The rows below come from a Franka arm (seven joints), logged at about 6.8 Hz.
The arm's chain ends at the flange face. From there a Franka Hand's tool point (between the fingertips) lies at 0.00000 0.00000 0.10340 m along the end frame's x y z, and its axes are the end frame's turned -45 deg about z.
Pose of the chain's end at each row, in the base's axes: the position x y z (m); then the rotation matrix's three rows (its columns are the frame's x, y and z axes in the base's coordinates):
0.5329 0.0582 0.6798; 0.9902 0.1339 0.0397; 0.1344 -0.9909 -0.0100; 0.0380 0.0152 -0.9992
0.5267 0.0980 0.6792; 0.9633 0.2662 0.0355; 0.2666 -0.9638 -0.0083; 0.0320 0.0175 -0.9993
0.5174 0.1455 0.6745; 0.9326 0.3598 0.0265; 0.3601 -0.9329 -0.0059; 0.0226 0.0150 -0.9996
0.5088 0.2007 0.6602; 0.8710 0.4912 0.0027; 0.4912 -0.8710 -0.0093; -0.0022 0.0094 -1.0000
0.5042 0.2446 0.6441; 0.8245 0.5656 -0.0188; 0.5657 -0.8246 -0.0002; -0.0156 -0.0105 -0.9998
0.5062 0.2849 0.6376; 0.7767 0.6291 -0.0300; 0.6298 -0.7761 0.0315; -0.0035 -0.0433 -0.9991
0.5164 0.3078 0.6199; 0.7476 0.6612 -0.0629; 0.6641 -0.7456 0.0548; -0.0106 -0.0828 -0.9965
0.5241 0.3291 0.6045; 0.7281 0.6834 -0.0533; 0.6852 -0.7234 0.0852; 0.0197 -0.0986 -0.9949
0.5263 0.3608 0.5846; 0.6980 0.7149 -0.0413; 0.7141 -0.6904 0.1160; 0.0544 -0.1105 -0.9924
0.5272 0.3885 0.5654; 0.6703 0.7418 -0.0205; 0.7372 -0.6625 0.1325; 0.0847 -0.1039 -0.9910
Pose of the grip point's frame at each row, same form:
0.5370 0.0572 0.5765; 0.6055 0.7949 0.0397; 0.7957 -0.6056 -0.0100; 0.0161 0.0376 -0.9992
0.5304 0.0971 0.5759; 0.4929 0.8694 0.0355; 0.8700 -0.4930 -0.0083; 0.0103 0.0350 -0.9993
0.5201 0.1449 0.5711; 0.4050 0.9139 0.0265; 0.9143 -0.4050 -0.0059; 0.0054 0.0266 -0.9996
0.5091 0.1997 0.5568; 0.2686 0.9632 0.0027; 0.9632 -0.2686 -0.0093; -0.0082 0.0051 -1.0000
0.5023 0.2446 0.5407; 0.1831 0.9829 -0.0188; 0.9831 -0.1831 -0.0002; -0.0036 -0.0185 -0.9998
0.5031 0.2882 0.5343; 0.1044 0.9941 -0.0300; 0.9941 -0.1034 0.0315; 0.0281 -0.0331 -0.9991
0.5099 0.3135 0.5169; 0.0611 0.9962 -0.0629; 0.9968 -0.0576 0.0548; 0.0511 -0.0660 -0.9965
0.5186 0.3379 0.5016; 0.0316 0.9981 -0.0533; 0.9960 -0.0270 0.0852; 0.0837 -0.0558 -0.9949
0.5220 0.3728 0.4820; -0.0120 0.9991 -0.0413; 0.9931 0.0168 0.1160; 0.1166 -0.0397 -0.9924
0.5251 0.4022 0.4629; -0.0506 0.9985 -0.0205; 0.9897 0.0528 0.1325; 0.1334 -0.0136 -0.9910

